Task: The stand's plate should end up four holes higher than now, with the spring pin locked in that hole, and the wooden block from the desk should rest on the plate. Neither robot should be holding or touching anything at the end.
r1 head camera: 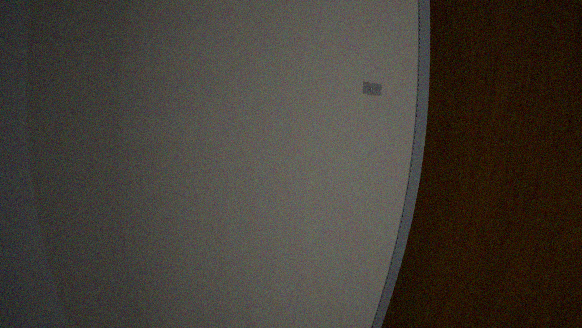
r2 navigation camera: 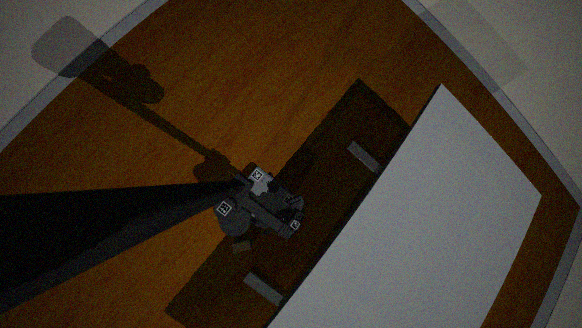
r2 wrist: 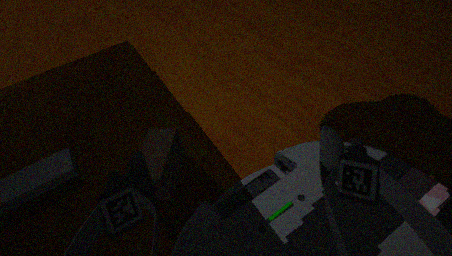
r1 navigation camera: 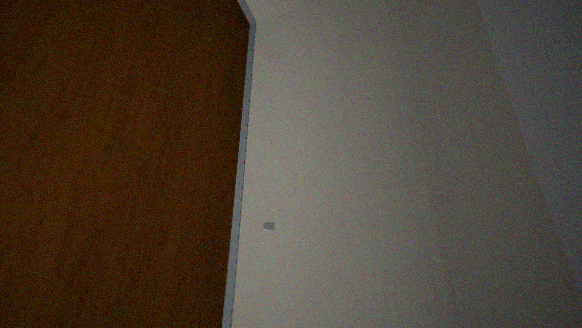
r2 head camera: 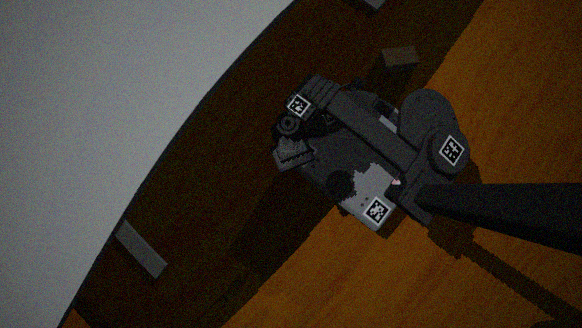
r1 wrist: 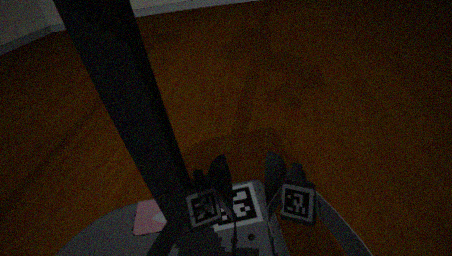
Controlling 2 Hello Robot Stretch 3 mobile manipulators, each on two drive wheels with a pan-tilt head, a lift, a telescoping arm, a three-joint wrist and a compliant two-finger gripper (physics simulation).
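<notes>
The wooden block (r2 head camera: pixel 400 56) (r2 navigation camera: pixel 241 246) (r2 wrist: pixel 158 146) lies low beside r2's base, in the desk's shadow, apparently on the floor. The desk's pale top (r2 head camera: pixel 125 75) (r2 navigation camera: pixel 400 215) fills one side of r2's head and navigation views. r2's gripper (r2 wrist: pixel 252 150) is open, fingers wide apart, with nothing held; the block shows low behind its left finger in the wrist view. r1's gripper (r1 wrist: pixel 246 167) has its fingers a little apart with nothing between them, above its own base. The stand, its plate and the spring pin do not show in these views.
Grey desk feet (r2 head camera: pixel 141 250) (r2 navigation camera: pixel 264 288) lie on the floor under the desk. r2's base (r2 head camera: pixel 375 180) is partly under its arm, close to the desk. r1's head view shows a pale wall (r1 head camera: pixel 250 150) with a grey skirting (r1 head camera: pixel 424 75) and a small grey patch (r1 head camera: pixel 372 89).
</notes>
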